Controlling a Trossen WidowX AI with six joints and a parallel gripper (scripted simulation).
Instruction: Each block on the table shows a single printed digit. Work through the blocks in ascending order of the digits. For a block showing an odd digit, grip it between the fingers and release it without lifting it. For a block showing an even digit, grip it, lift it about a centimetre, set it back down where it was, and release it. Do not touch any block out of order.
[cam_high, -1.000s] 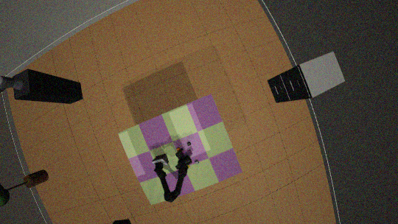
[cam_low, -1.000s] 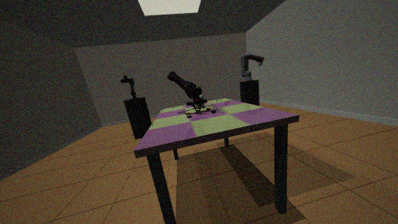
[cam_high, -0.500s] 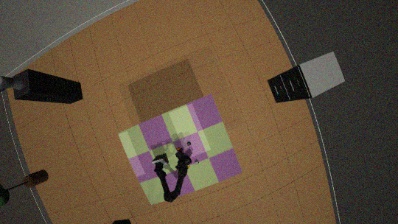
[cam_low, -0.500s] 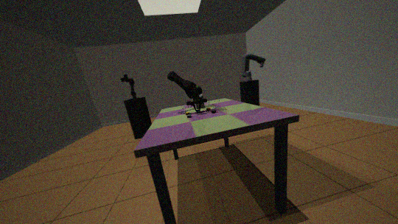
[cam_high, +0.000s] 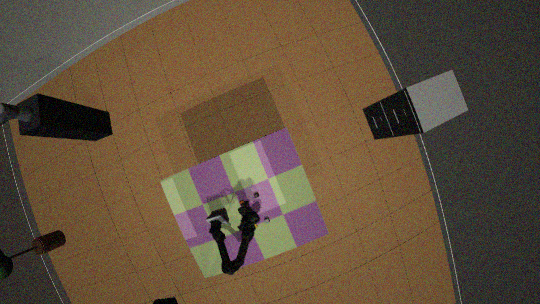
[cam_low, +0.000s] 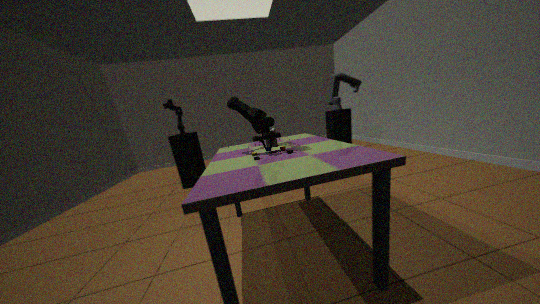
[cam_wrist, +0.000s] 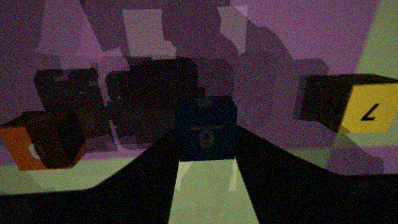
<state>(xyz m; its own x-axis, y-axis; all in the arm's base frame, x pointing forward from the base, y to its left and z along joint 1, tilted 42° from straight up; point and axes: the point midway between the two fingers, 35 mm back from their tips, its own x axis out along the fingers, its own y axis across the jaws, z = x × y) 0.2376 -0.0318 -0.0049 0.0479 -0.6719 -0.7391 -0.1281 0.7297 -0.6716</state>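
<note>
Now: the yellow block 2 cm ahead of my gripper tip, 10 cm to the right of it and 1 cm below it. The rest, counted from my gripper tip: grey block: 13 cm ahead, 8 cm to the right, 1 cm below; then blue block: right at my gripper tip; then orange block: 2 cm behind, 10 cm to the left, 1 cm below.
</note>
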